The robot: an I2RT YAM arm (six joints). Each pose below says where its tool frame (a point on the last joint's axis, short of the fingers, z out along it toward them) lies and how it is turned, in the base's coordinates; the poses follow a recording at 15 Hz.
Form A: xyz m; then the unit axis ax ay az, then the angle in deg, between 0 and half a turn.
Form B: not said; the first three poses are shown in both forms.
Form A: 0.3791 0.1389 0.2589 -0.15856 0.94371 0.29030 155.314
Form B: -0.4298 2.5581 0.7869 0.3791 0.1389 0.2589
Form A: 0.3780 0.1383 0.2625 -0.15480 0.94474 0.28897 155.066
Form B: -0.4190 2.5569 0.7821 0.3780 0.1383 0.2625
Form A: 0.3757 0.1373 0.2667 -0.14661 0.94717 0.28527 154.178
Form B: -0.3945 2.5487 0.7676 0.3757 0.1373 0.2667
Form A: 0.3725 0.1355 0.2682 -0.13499 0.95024 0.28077 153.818
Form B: -0.3624 2.5510 0.7538 0.3725 0.1355 0.2682
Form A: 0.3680 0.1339 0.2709 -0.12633 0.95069 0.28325 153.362
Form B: -0.3381 2.5447 0.7582 0.3680 0.1339 0.2709
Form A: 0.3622 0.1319 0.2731 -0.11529 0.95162 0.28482 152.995
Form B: -0.3079 2.5411 0.7605 0.3622 0.1319 0.2731
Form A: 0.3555 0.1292 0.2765 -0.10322 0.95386 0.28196 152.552
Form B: -0.2748 2.5397 0.7507 0.3555 0.1292 0.2765
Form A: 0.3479 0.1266 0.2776 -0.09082 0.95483 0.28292 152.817
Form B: -0.2422 2.5467 0.7546 0.3479 0.1266 0.2776
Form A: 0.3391 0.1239 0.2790 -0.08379 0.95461 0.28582 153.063
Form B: -0.2238 2.5502 0.7636 0.3391 0.1239 0.2790
